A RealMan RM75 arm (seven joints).
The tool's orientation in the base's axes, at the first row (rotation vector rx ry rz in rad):
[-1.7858 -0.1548 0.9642]
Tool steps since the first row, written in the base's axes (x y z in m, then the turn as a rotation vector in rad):
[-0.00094 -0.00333 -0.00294 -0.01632 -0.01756 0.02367]
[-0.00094 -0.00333 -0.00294 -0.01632 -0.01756 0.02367]
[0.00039 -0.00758 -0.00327 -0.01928 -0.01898 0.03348]
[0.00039 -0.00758 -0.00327 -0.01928 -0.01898 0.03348]
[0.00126 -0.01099 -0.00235 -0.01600 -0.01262 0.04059]
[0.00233 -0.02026 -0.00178 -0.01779 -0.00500 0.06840]
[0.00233 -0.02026 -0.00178 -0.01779 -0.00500 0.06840]
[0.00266 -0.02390 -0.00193 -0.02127 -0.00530 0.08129]
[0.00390 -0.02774 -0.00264 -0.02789 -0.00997 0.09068]
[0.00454 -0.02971 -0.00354 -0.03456 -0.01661 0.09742]
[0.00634 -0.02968 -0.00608 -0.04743 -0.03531 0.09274]
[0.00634 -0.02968 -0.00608 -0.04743 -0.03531 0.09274]
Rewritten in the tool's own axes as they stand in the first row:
[-0.00079 0.00423 -0.00145 -0.03265 -0.00675 -0.00484]
[-0.00079 0.00423 -0.00145 -0.03265 -0.00675 -0.00484]
[-0.00194 0.00594 -0.00541 -0.04060 -0.01336 -0.00510]
[-0.00194 0.00594 -0.00541 -0.04060 -0.01336 -0.00510]
[-0.00362 0.00639 -0.00860 -0.03890 -0.02318 -0.00352]
[-0.00803 0.00964 -0.01618 -0.05098 -0.04921 -0.00016]
[-0.00803 0.00964 -0.01618 -0.05098 -0.04921 -0.00016]
[-0.00963 0.01125 -0.01904 -0.06033 -0.05872 0.00036]
[-0.01042 0.01313 -0.02260 -0.07219 -0.06236 0.00022]
[-0.01054 0.01454 -0.02436 -0.08369 -0.06290 -0.00100]
[-0.00797 0.01606 -0.02523 -0.09950 -0.04655 -0.00550]
[-0.00797 0.01606 -0.02523 -0.09950 -0.04655 -0.00550]

